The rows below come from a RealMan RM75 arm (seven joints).
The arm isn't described. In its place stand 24 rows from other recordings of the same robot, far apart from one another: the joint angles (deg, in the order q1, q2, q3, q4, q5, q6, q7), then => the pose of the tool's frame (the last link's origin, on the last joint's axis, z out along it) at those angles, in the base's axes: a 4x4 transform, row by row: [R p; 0 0 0 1], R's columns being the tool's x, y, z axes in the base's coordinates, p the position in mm.
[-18.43 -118.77 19.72 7.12 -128.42 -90.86 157.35] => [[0.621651 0.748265 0.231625 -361.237], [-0.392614 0.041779 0.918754 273.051], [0.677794 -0.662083 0.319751 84.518], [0 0 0 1]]
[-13.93 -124.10 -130.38 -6.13 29.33 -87.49 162.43] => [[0.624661 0.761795 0.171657 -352.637], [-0.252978 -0.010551 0.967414 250.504], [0.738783 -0.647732 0.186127 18.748], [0 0 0 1]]
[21.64 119.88 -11.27 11.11 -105.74 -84.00 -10.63] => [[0.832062 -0.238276 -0.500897 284.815], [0.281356 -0.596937 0.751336 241.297], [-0.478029 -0.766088 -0.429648 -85.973], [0 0 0 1]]
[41.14 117.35 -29.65 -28.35 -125.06 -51.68 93.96] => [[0.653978 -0.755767 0.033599 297.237], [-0.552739 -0.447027 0.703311 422.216], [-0.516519 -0.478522 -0.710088 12.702], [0 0 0 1]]
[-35.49 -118.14 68.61 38.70 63.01 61.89 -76.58] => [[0.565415 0.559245 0.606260 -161.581], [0.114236 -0.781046 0.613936 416.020], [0.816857 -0.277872 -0.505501 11.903], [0 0 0 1]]
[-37.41 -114.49 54.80 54.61 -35.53 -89.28 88.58] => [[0.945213 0.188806 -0.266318 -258.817], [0.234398 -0.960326 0.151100 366.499], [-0.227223 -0.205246 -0.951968 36.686], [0 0 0 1]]
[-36.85 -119.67 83.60 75.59 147.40 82.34 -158.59] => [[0.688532 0.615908 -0.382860 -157.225], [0.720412 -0.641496 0.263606 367.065], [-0.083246 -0.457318 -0.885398 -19.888], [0 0 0 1]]
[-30.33 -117.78 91.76 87.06 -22.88 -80.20 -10.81] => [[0.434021 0.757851 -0.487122 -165.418], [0.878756 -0.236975 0.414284 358.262], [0.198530 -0.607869 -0.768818 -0.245], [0 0 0 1]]
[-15.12 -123.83 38.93 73.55 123.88 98.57 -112.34] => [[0.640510 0.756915 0.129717 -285.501], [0.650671 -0.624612 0.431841 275.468], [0.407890 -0.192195 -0.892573 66.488], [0 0 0 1]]
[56.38 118.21 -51.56 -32.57 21.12 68.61 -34.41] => [[0.516195 -0.758460 0.397846 213.204], [-0.856198 -0.468714 0.217330 425.712], [0.021639 -0.452819 -0.891340 -30.588], [0 0 0 1]]
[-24.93 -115.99 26.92 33.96 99.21 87.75 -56.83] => [[0.768868 0.436861 0.466898 -302.592], [-0.016548 -0.716365 0.697529 330.915], [0.639193 -0.544034 -0.543561 67.736], [0 0 0 1]]
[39.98 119.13 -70.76 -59.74 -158.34 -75.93 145.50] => [[0.644373 -0.561172 0.519490 229.254], [-0.750454 -0.594613 0.288538 394.547], [0.146976 -0.575779 -0.804286 0.761], [0 0 0 1]]
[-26.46 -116.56 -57.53 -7.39 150.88 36.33 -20.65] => [[0.667088 0.701641 -0.250387 -391.858], [0.460624 -0.124316 0.878846 329.095], [0.585508 -0.701602 -0.406122 -38.537], [0 0 0 1]]
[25.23 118.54 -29.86 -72.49 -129.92 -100.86 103.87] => [[0.799140 -0.597289 -0.067984 276.422], [-0.495999 -0.719029 0.486808 315.190], [-0.339647 -0.355308 -0.870859 115.177], [0 0 0 1]]
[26.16 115.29 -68.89 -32.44 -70.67 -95.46 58.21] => [[0.635615 -0.157323 -0.755807 211.974], [0.047468 -0.969199 0.241660 309.460], [-0.770546 -0.189479 -0.608569 4.473], [0 0 0 1]]
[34.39 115.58 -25.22 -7.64 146.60 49.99 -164.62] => [[0.644197 -0.740807 0.190302 375.153], [0.020696 0.265598 0.963862 391.232], [-0.764580 -0.616978 0.186429 89.728], [0 0 0 1]]
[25.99 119.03 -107.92 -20.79 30.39 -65.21 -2.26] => [[0.742102 -0.614708 -0.267243 275.936], [0.264323 -0.098012 0.959441 370.345], [-0.615969 -0.782641 0.089746 13.871], [0 0 0 1]]
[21.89 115.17 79.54 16.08 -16.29 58.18 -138.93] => [[0.642742 -0.724799 -0.248093 323.228], [-0.231468 -0.492446 0.838999 326.685], [-0.730278 -0.481834 -0.484283 -33.492], [0 0 0 1]]
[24.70 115.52 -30.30 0.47 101.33 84.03 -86.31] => [[-0.296303 -0.851251 -0.433101 319.468], [-0.486075 -0.255944 0.835598 294.994], [-0.822153 0.458110 -0.337934 -10.267], [0 0 0 1]]
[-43.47 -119.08 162.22 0.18 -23.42 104.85 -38.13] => [[0.511380 0.039712 0.858437 -171.585], [-0.028606 -0.997591 0.063190 289.217], [0.858878 -0.056871 -0.509012 -59.836], [0 0 0 1]]
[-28.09 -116.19 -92.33 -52.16 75.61 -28.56 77.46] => [[0.624416 0.758807 0.185246 -202.569], [0.363894 -0.492456 0.790612 424.032], [0.691148 -0.426261 -0.583623 -7.334], [0 0 0 1]]
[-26.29 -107.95 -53.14 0.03 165.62 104.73 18.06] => [[0.686749 -0.133636 0.714505 -294.631], [-0.720184 -0.258346 0.643888 289.002], [0.098543 -0.956765 -0.273661 57.540], [0 0 0 1]]
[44.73 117.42 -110.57 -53.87 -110.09 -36.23 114.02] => [[0.998468 -0.037173 -0.040973 102.367], [-0.018512 -0.922417 0.385750 386.324], [-0.052134 -0.384401 -0.921693 -120.033], [0 0 0 1]]
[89.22 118.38 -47.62 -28.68 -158.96 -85.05 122.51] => [[0.930893 -0.152247 0.332053 -20.912], [-0.188959 -0.978636 0.081028 432.258], [0.312623 -0.138173 -0.939774 -44.312], [0 0 0 1]]
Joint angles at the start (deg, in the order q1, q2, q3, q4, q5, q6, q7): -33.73, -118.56, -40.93, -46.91, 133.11, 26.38, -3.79
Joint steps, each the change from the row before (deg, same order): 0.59, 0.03, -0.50, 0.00, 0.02, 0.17, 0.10; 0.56, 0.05, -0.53, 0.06, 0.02, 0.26, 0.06; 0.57, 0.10, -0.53, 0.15, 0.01, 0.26, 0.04; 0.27, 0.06, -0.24, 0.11, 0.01, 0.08, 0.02; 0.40, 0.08, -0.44, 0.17, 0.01, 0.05, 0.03; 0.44, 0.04, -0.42, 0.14, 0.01, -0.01, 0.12; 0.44, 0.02, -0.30, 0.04, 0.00, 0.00, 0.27; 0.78, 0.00, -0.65, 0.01, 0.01, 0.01, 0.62; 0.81, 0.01, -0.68, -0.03, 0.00, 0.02, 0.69; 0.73, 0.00, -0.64, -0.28, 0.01, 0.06, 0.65; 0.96, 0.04, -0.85, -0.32, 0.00, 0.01, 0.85; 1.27, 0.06, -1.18, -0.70, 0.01, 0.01, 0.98; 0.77, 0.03, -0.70, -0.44, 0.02, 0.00, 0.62
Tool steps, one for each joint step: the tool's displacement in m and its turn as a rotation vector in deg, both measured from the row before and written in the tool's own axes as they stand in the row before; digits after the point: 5 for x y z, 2 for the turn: -0.00069, -0.00345, -0.00199, 0.77, 0.20, -0.39; -0.00042, -0.00394, -0.00197, 0.82, 0.28, -0.38; -0.00074, -0.00482, -0.00225, 0.93, 0.21, -0.34; -0.00062, -0.00254, -0.00114, 0.47, 0.02, -0.12; -0.00086, -0.00405, -0.00163, 0.76, 0.01, -0.22; -0.00121, -0.00365, -0.00170, 0.73, -0.06, -0.19; -0.00124, -0.00264, -0.00164, 0.57, -0.05, -0.05; -0.00165, -0.00454, -0.00269, 1.04, 0.01, -0.03; -0.00155, -0.00469, -0.00278, 1.07, 0.04, 0.01; -0.00027, -0.00319, -0.00217, 0.81, 0.25, -0.05; -0.00064, -0.00486, -0.00301, 1.14, 0.22, -0.02; 0.00041, -0.00568, -0.00367, 1.40, 0.49, -0.24; 0.00028, -0.00338, -0.00220, 0.83, 0.29, -0.09
